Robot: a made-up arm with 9 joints. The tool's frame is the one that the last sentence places.
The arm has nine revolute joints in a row. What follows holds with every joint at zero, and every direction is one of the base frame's. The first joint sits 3.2 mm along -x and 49 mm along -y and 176.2 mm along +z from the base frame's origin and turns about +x. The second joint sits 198.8 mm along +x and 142.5 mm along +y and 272.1 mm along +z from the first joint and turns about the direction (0.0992, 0.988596, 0.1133). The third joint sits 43.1 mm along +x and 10.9 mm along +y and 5.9 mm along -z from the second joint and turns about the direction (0.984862, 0.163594, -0.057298). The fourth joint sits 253.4 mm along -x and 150.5 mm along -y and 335.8 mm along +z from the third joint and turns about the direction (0.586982, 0.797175, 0.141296). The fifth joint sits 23.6 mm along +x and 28.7 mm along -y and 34.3 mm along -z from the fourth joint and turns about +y. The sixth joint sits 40.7 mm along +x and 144.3 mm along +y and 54.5 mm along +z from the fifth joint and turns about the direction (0.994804, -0.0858, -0.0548). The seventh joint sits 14.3 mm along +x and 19.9 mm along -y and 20.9 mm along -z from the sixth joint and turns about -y. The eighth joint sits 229.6 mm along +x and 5.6 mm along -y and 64.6 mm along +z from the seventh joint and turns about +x. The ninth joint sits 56.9 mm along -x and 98.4 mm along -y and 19 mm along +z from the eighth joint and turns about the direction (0.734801, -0.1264, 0.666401). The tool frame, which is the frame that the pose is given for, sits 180.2 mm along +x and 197.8 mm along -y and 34.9 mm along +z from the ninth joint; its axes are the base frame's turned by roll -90, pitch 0 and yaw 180 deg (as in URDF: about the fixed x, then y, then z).
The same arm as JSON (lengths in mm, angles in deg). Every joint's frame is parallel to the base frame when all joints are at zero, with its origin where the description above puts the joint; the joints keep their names.
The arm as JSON. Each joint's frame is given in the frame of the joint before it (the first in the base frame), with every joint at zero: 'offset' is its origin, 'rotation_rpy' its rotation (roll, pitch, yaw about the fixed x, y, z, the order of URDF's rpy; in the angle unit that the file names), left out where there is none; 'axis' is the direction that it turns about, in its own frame. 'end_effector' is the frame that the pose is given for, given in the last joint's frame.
{"length_unit": "mm", "angle_unit": "deg", "chain": [
  {"id": "joint 1", "offset": [-3.2, -49.0, 176.2], "axis": "+x"},
  {"id": "joint 2", "offset": [198.8, 142.5, 272.1], "axis": [0.0992, 0.988596, 0.1133]},
  {"id": "joint 3", "offset": [43.1, 10.9, -5.9], "axis": [0.984862, 0.163594, -0.057298]},
  {"id": "joint 4", "offset": [-253.4, -150.5, 335.8], "axis": [0.586982, 0.797175, 0.141296]},
  {"id": "joint 5", "offset": [23.6, -28.7, -34.3], "axis": "+y"},
  {"id": "joint 6", "offset": [40.7, 144.3, 54.5], "axis": [0.994804, -0.0858, -0.0548]},
  {"id": "joint 7", "offset": [14.3, -19.9, -20.9], "axis": "-y"},
  {"id": "joint 8", "offset": [229.6, -5.6, 64.6], "axis": "+x"},
  {"id": "joint 9", "offset": [-56.9, -98.4, 19.0], "axis": [0.734801, -0.1264, 0.666401]}
], "end_effector": {"offset": [180.2, -197.8, 34.9], "rotation_rpy": [-90.0, 0.0, 180.0]}}

